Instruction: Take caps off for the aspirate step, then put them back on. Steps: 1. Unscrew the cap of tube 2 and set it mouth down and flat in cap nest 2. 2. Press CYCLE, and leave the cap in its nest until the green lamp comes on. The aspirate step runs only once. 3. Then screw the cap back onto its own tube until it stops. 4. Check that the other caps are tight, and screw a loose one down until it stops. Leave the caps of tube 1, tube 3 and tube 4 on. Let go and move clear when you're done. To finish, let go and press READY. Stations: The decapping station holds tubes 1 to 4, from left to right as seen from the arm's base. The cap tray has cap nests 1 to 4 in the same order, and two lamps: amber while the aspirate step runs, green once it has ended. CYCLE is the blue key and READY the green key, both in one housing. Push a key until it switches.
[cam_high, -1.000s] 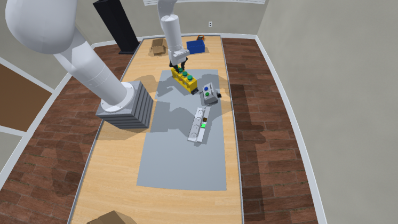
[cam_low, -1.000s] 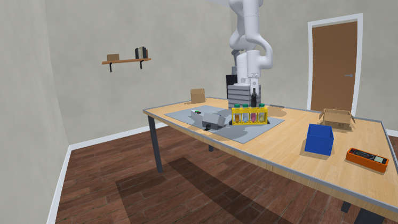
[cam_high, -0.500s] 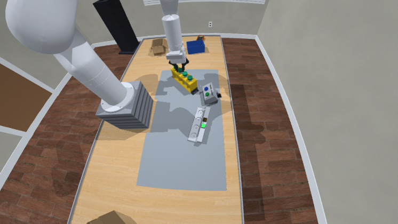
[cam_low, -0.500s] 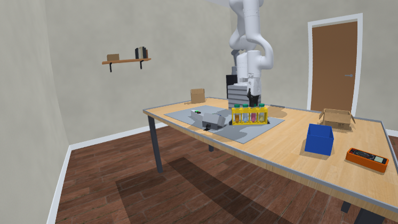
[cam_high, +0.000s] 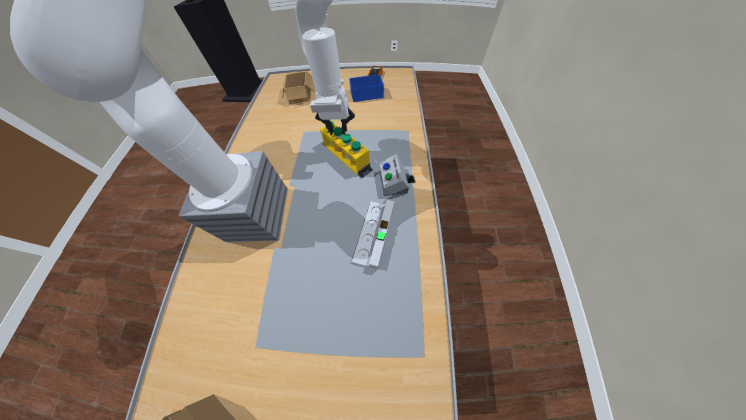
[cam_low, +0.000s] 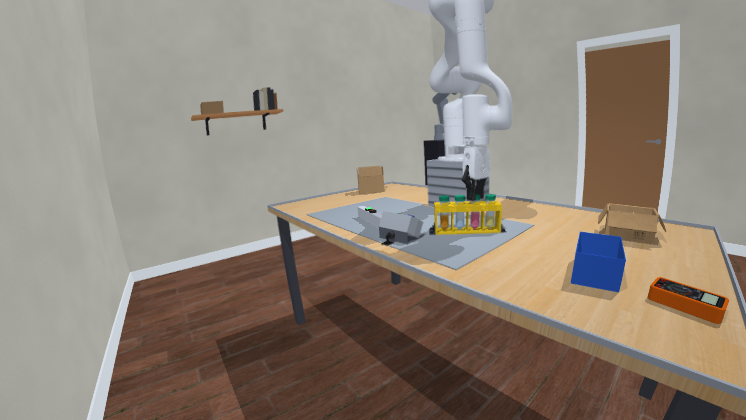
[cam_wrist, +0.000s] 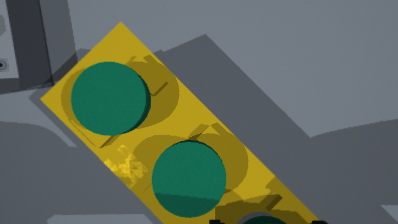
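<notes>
My hand is 10 mm above the green cap. The rest, counted from my hand: green key (210 mm ahead, 140 mm to the right, 60 mm below); then key housing (220 mm ahead, 110 mm to the right, 80 mm below); then blue key (200 mm ahead, 90 mm to the right, 60 mm below).
</notes>
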